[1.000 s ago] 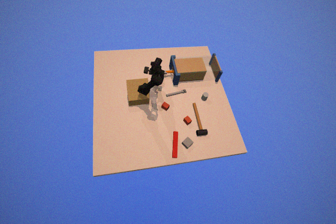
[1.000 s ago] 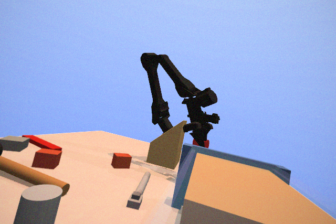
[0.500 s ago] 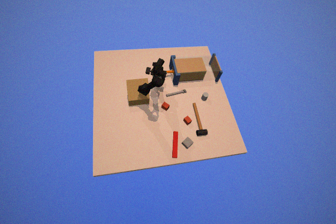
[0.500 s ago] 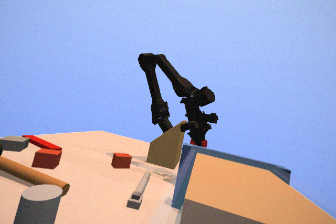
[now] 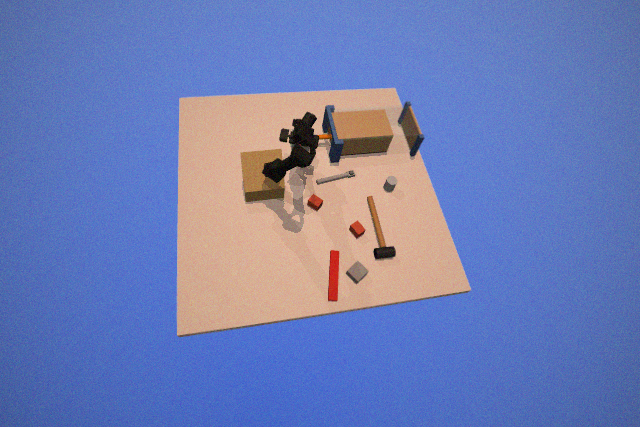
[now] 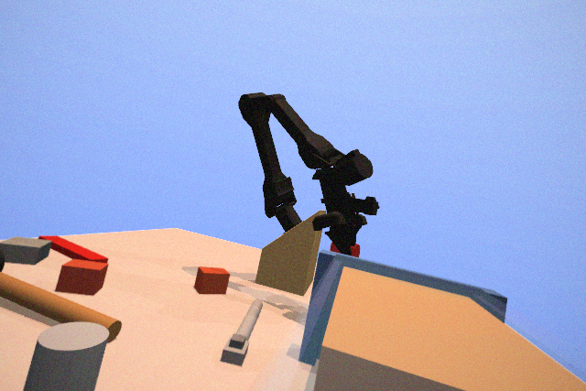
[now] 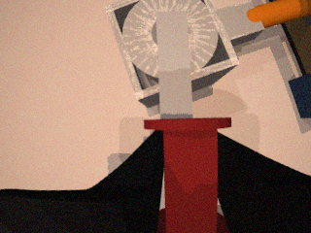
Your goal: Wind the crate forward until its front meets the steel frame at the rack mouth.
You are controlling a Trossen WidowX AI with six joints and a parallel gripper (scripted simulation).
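Now: gripper tip 30 mm above the winch handle and 20 mm to the right of it. Also, from my gripper tip: grey winch 100 mm below, 70 mm to the left, 10 mm ahead; then blue steel frame 180 mm ahead, 80 mm to the left, 20 mm below; then red knob 20 mm to the right, 10 mm behind.
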